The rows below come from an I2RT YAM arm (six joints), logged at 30 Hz.
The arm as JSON. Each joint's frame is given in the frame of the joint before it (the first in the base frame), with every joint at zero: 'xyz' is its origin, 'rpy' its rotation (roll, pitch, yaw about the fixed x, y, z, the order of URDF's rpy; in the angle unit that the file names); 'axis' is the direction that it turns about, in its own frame. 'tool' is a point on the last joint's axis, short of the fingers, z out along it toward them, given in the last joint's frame.
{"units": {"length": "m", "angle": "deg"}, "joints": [
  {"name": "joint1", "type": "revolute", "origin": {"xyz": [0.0, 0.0, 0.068], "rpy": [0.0, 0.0, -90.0]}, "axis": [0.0, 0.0, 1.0]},
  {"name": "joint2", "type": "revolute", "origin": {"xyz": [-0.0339, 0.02, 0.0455], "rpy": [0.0, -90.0, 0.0]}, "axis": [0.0, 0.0, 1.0]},
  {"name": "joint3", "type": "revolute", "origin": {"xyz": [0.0, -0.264, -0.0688], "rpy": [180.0, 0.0, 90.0]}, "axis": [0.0, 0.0, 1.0]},
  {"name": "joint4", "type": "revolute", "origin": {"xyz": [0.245, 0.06, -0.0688], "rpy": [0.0, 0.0, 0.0]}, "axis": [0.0, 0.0, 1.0]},
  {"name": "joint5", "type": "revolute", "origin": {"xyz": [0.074, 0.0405, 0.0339], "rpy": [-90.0, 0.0, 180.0]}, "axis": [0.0, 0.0, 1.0]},
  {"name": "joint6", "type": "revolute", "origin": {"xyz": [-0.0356, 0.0, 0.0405], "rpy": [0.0, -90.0, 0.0]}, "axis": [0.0, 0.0, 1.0]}
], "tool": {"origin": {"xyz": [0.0, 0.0, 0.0], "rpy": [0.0, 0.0, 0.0]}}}
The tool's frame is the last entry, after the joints.
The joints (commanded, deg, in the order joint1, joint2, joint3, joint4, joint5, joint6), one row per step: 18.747, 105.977, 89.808, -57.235, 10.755, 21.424; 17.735, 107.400, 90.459, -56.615, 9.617, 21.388; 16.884, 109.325, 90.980, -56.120, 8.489, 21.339; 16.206, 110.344, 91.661, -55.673, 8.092, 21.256; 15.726, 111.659, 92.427, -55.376, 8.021, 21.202; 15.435, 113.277, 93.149, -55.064, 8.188, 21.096; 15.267, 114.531, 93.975, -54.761, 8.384, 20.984; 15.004, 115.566, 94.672, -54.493, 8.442, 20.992; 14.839, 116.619, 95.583, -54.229, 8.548, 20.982; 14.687, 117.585, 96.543, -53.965, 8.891, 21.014; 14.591, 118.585, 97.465, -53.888, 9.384, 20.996; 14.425, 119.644, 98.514, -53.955, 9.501, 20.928; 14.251, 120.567, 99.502, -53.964, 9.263, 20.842; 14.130, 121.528, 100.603, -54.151, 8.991, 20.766; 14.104, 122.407, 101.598, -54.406, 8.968, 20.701
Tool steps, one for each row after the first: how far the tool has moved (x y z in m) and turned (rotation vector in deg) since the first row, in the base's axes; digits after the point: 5 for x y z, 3 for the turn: 0.00735, -0.00389, -0.00548, 0.977, 0.489, -0.654; 0.01484, -0.00682, -0.01502, 1.722, 1.683, -1.155; 0.02034, -0.00974, -0.01808, 2.102, 1.689, -1.642; 0.02599, -0.01153, -0.02279, 2.085, 1.945, -2.056; 0.03174, -0.01214, -0.02984, 1.737, 2.461, -2.305; 0.03673, -0.01213, -0.03410, 1.491, 2.533, -2.422; 0.04108, -0.01294, -0.03762, 1.426, 2.580, -2.710; 0.04574, -0.01300, -0.04031, 1.363, 2.433, -2.892; 0.05034, -0.01315, -0.04220, 1.132, 2.087, -3.163; 0.05446, -0.01312, -0.04467, 0.673, 1.954, -3.377; 0.05876, -0.01336, -0.04711, 0.525, 2.002, -3.511; 0.06273, -0.01354, -0.04896, 0.737, 2.019, -3.538; 0.06658, -0.01334, -0.05068, 0.955, 2.143, -3.513; 0.06977, -0.01273, -0.05238, 0.919, 2.288, -3.473
